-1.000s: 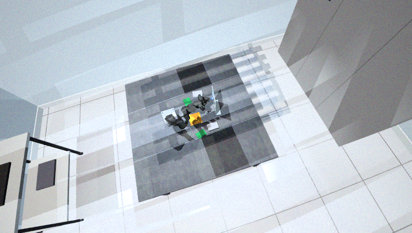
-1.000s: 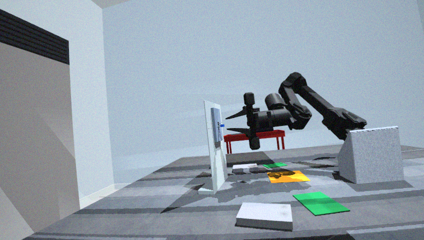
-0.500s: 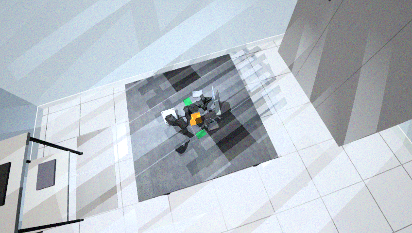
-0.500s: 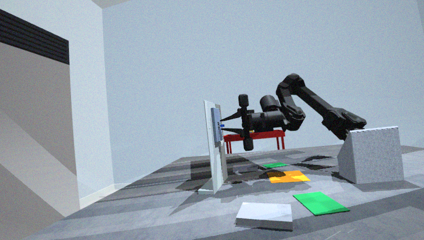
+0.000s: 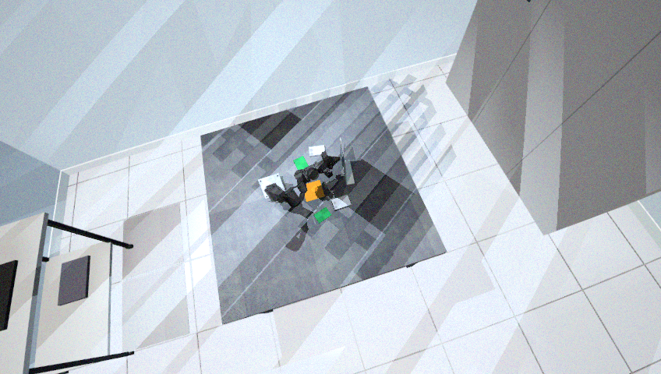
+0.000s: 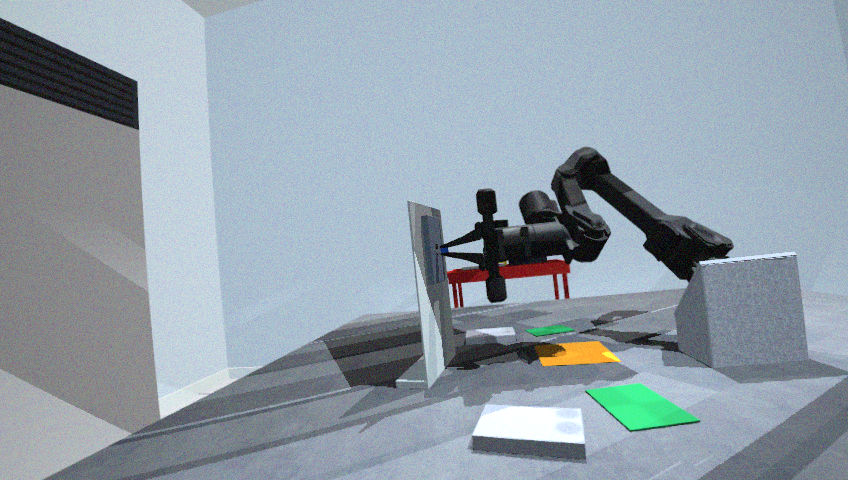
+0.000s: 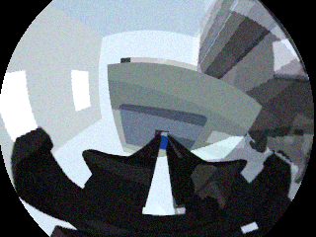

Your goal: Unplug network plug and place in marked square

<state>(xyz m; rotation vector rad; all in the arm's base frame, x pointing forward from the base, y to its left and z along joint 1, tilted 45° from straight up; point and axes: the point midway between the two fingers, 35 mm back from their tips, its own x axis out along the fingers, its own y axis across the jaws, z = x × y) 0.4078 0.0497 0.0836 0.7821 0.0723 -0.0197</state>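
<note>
Right now my gripper tip is 21 cm past the orange square, 4 cm to the left of it and 20 cm above it. Also, from my gripper tip: upright grey panel: 2 cm ahead, 8 cm below; blue plug: right at my gripper tip.
</note>
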